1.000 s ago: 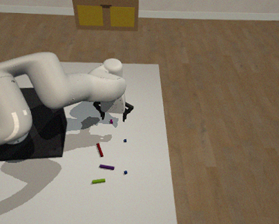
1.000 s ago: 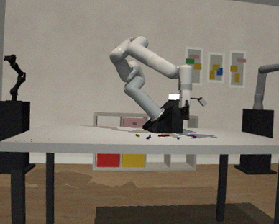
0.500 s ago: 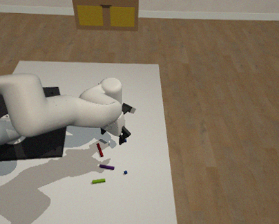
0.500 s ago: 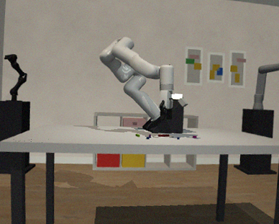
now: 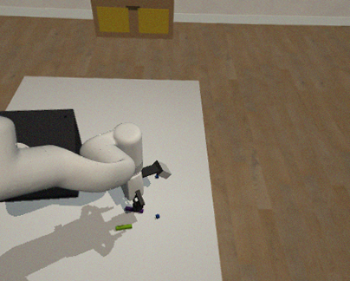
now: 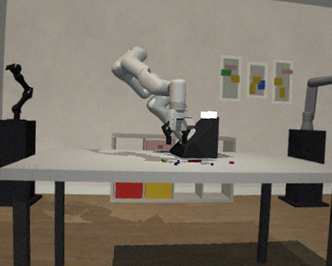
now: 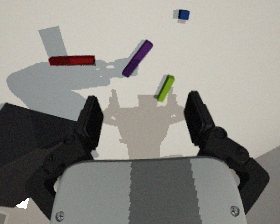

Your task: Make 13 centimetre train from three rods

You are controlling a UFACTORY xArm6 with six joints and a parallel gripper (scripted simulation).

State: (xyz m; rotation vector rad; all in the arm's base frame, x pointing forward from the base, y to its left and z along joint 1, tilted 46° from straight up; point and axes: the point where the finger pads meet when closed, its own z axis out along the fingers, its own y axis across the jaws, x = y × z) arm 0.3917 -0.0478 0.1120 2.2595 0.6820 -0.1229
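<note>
Right now the lime rod is 20 mm behind my hand, 60 mm to the right of it and 90 mm below it. The rest, counted from my hand: magenta rod: 10 mm behind, 270 mm to the left, 90 mm below; then red rod: 40 mm behind, 100 mm to the left, 90 mm below; then purple rod: 10 mm to the left, 90 mm below.
</note>
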